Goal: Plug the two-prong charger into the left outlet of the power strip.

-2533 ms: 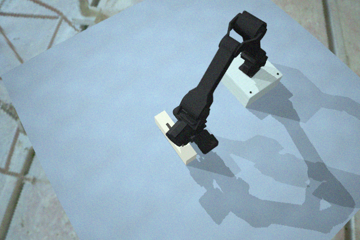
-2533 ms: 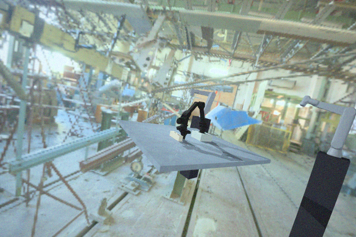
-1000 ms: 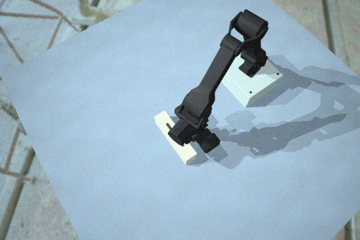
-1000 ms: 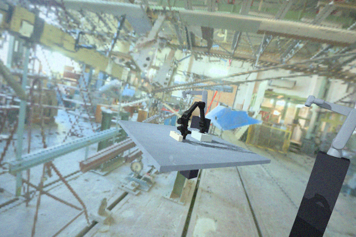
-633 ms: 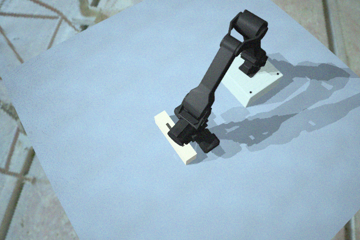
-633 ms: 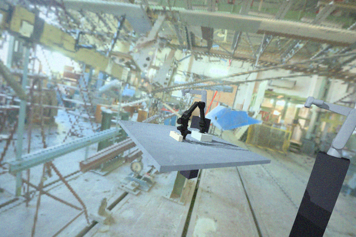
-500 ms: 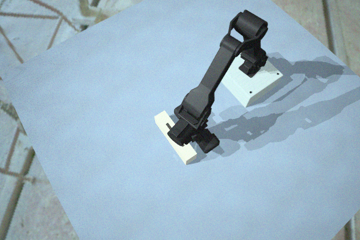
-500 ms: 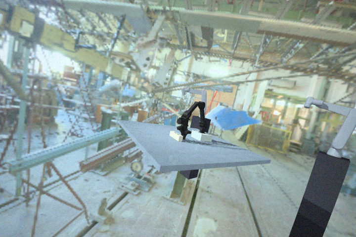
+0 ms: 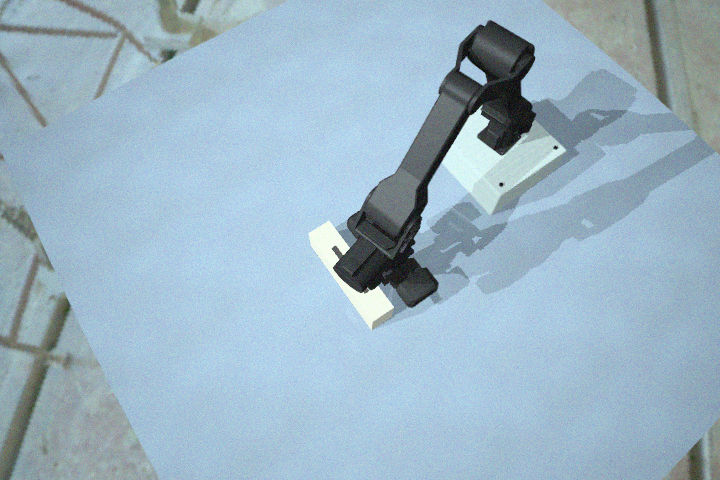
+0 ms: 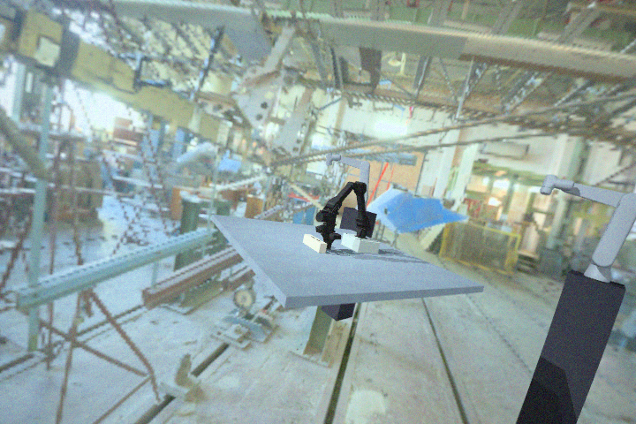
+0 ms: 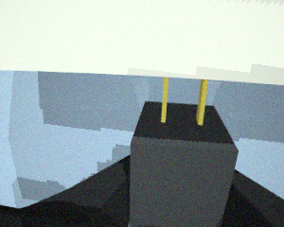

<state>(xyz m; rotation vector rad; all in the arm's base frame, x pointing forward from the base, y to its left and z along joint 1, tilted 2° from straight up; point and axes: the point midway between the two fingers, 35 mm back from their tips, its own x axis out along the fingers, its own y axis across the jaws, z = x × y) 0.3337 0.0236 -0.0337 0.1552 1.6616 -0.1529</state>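
The dark grey charger lies 2 cm ahead of my gripper tip and 1 cm above it.
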